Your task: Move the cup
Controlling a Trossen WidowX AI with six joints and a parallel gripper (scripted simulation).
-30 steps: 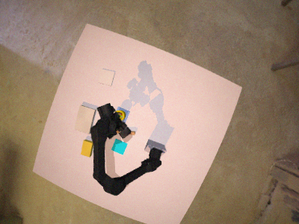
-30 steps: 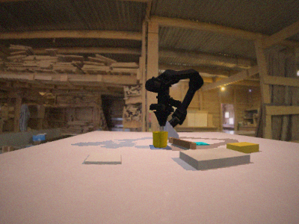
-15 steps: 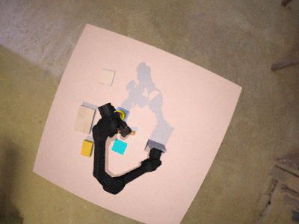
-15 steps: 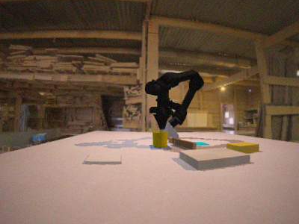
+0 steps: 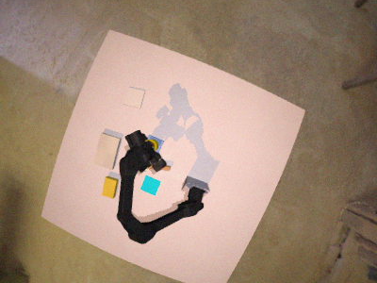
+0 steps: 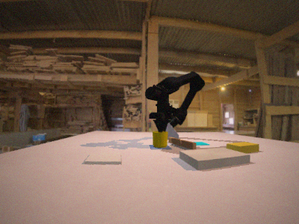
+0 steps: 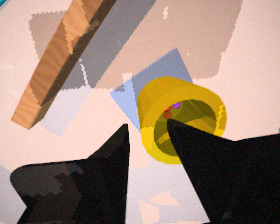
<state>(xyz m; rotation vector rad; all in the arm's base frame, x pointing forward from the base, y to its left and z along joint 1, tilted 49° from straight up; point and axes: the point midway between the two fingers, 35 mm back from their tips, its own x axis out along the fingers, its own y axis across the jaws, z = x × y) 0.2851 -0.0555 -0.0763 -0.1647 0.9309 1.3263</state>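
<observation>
Now: the light blue pad 2 cm ahead of my gripper tip, 1 cm to the right of it and 7 cm below it. Round my gripper tip: wooden plank: 1 cm behind, 10 cm to the left, 5 cm below; then cyan square: 5 cm behind, 20 cm to the left, 7 cm below; then cream pad: 23 cm ahead, 21 cm to the right, 5 cm below.
</observation>
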